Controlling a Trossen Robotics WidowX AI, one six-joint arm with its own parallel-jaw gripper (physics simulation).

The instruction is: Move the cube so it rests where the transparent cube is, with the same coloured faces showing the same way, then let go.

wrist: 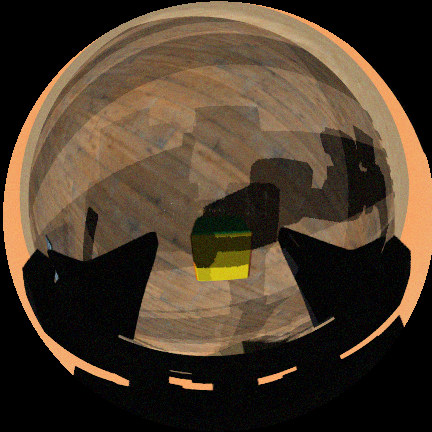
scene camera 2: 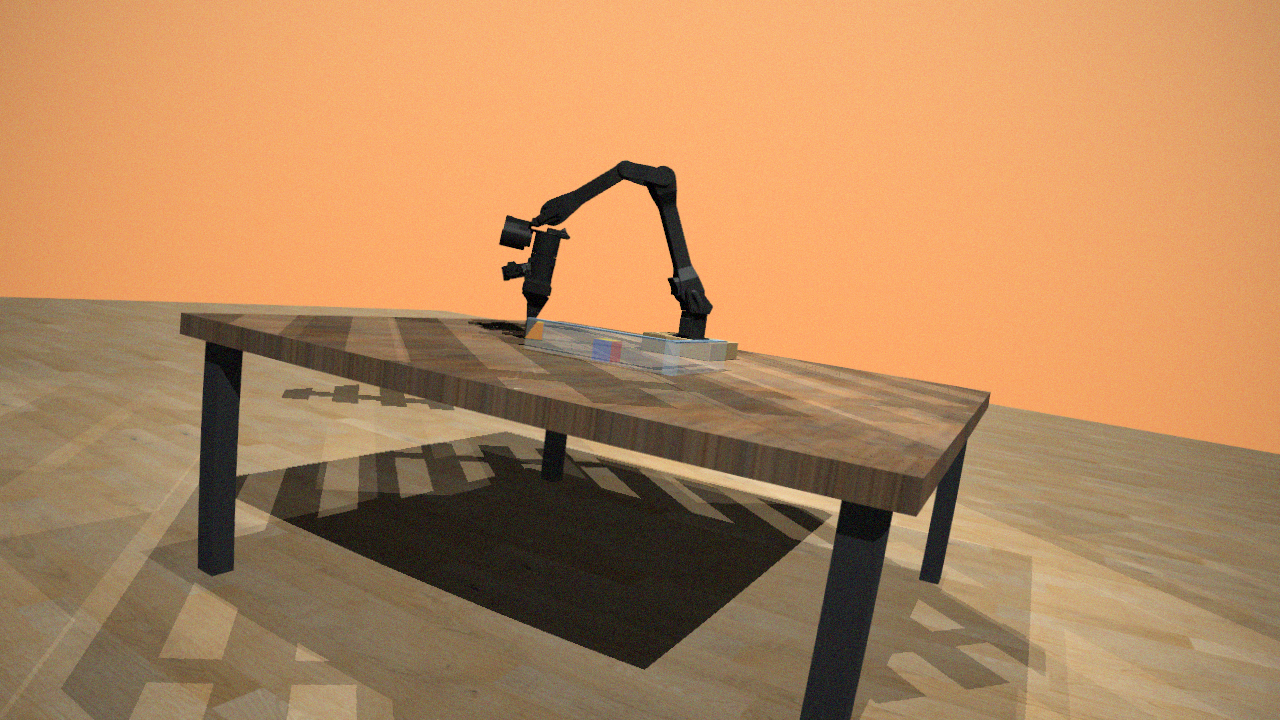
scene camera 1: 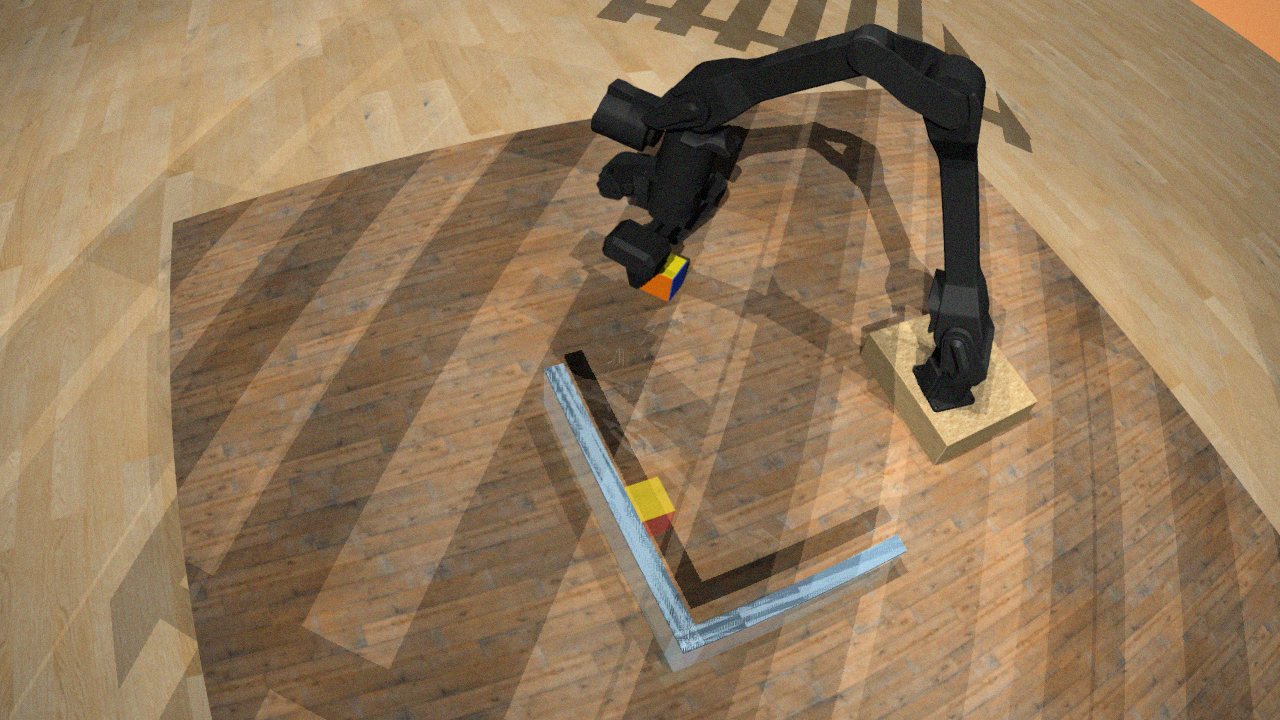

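Pixels of known places: gripper, fingertip midpoint: (wrist: 218, 236); arm's base, link origin: (scene camera 2: 691, 338) (scene camera 1: 943, 386).
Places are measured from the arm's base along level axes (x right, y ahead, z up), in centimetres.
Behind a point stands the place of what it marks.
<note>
The cube (scene camera 1: 666, 277) {x 21.4, y 27.6, z -0.4 cm} (wrist: 221, 250) {x 24.1, y 27.7, z -0.2 cm} rests on the wooden table (scene camera 2: 709, 443) {x -54.9, y 77.2, z -5.3 cm}. It shows a yellow top, an orange side and a blue side; the wrist view shows a green face at its far side. It appears as a small orange patch in scene camera 2 (scene camera 2: 535, 330). My gripper (scene camera 1: 653, 273) {x 24.5, y 28.2, z -1.1 cm} (scene camera 2: 533, 315) {x 24.5, y 28.2, z -1.1 cm} (wrist: 218, 236) {x 24.5, y 28.2, z -1.1 cm} is open and low over the table, with one finger on each side of the cube, apart from it. The transparent cube (scene camera 1: 650, 502) (scene camera 2: 606, 350), yellow on top and red on its near side, sits against the long arm of the L-shaped wall.
A grey-blue L-shaped wall (scene camera 1: 595, 457) {x -2.0, y 41.4, z 1.9 cm} (scene camera 2: 566, 340) {x -0.4, y 42.5, z -1.2 cm} lies on the table in front of the cube, its corner at the near side. The arm's base stands on a tan block (scene camera 1: 900, 352) (scene camera 2: 709, 349) at the right.
</note>
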